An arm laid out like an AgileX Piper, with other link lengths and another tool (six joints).
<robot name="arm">
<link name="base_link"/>
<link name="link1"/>
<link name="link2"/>
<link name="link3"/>
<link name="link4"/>
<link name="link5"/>
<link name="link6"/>
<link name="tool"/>
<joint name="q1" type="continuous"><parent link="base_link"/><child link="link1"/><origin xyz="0.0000 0.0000 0.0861" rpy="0.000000 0.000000 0.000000"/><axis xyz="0 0 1"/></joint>
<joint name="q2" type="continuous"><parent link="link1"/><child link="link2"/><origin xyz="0.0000 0.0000 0.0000" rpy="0.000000 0.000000 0.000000"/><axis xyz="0 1 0"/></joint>
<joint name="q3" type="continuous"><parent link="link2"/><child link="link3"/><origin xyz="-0.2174 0.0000 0.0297" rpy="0.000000 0.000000 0.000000"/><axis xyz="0 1 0"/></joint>
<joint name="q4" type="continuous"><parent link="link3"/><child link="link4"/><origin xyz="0.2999 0.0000 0.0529" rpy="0.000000 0.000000 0.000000"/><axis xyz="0.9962 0 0.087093"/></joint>
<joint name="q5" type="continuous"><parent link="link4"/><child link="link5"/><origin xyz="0.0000 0.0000 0.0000" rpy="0.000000 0.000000 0.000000"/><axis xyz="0 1 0"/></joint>
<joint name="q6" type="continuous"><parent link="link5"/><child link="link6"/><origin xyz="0.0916 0.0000 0.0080" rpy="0.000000 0.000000 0.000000"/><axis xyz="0.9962 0 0.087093"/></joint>
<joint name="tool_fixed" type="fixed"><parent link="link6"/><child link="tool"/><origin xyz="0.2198 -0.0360 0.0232" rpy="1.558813 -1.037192 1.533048"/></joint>
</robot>
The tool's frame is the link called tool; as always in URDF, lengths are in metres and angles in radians. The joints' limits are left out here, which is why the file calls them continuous.
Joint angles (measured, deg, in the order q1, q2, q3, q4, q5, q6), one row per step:
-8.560 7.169 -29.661 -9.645 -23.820 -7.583
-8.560 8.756 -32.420 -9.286 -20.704 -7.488
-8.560 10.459 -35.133 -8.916 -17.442 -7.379
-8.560 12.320 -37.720 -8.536 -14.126 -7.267
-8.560 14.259 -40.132 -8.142 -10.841 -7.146
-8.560 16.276 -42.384 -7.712 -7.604 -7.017
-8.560 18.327 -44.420 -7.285 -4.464 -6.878
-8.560 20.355 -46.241 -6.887 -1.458 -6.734
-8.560 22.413 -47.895 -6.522 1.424 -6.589
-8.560 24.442 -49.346 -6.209 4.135 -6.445
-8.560 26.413 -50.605 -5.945 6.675 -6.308
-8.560 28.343 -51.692 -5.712 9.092 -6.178
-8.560 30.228 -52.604 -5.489 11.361 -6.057
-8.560 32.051 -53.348 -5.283 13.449 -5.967
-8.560 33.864 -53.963 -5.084 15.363 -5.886
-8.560 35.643 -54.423 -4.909 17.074 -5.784
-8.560 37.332 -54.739 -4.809 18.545 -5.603
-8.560 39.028 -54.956 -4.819 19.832 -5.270
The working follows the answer.
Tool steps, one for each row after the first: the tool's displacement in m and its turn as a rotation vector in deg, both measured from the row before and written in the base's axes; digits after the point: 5 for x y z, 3 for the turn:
0.00594 -0.00433 0.00455 0.896 1.794 -0.211
0.00767 -0.00460 0.00273 0.970 2.096 -0.189
0.00990 -0.00482 0.00029 1.032 2.430 -0.165
0.01142 -0.00486 -0.00201 1.077 2.650 -0.127
0.01268 -0.00484 -0.00422 1.132 2.837 -0.078
0.01369 -0.00468 -0.00654 1.146 2.993 -0.047
0.01398 -0.00438 -0.00842 1.119 3.058 -0.033
0.01432 -0.00412 -0.01021 1.090 3.139 -0.029
0.01419 -0.00381 -0.01174 1.030 3.153 -0.036
0.01371 -0.00349 -0.01296 0.964 3.128 -0.048
0.01329 -0.00325 -0.01428 0.922 3.143 -0.057
0.01276 -0.00298 -0.01545 0.892 3.131 -0.055
0.01198 -0.00268 -0.01619 0.825 3.067 -0.059
0.01140 -0.00243 -0.01691 0.792 3.018 -0.054
0.01073 -0.00219 -0.01752 0.768 2.939 -0.049
0.00966 -0.00200 -0.01736 0.739 2.755 -0.059
0.00908 -0.00201 -0.01773 0.769 2.668 -0.089

Tool pose at each row, in the base's axes (x y z in m, rotation vector in deg; rounded; the steps above come from the unrounded poses):
0.22747 -0.04654 0.55952 48.963 17.085 117.339
0.23341 -0.05087 0.56408 51.382 17.072 116.739
0.24108 -0.05547 0.56681 54.156 17.157 116.027
0.25098 -0.06029 0.56710 57.307 17.369 115.172
0.26240 -0.06515 0.56509 60.704 17.672 114.210
0.27508 -0.06999 0.56088 64.317 18.041 113.155
0.28877 -0.07466 0.55434 68.086 18.490 111.979
0.30275 -0.07904 0.54591 71.888 18.999 110.689
0.31707 -0.08317 0.53570 75.733 19.571 109.260
0.33126 -0.08698 0.52396 79.531 20.190 107.708
0.34497 -0.09047 0.51100 83.235 20.839 106.050
0.35826 -0.09371 0.49672 86.898 21.517 104.272
0.37102 -0.09669 0.48127 90.501 22.207 102.407
0.38301 -0.09937 0.46508 93.966 22.909 100.473
0.39441 -0.10180 0.44817 97.330 23.613 98.487
0.40514 -0.10399 0.43065 100.574 24.296 96.480
0.41480 -0.10599 0.41329 103.598 24.900 94.533
0.42388 -0.10800 0.39557 106.535 25.406 92.591

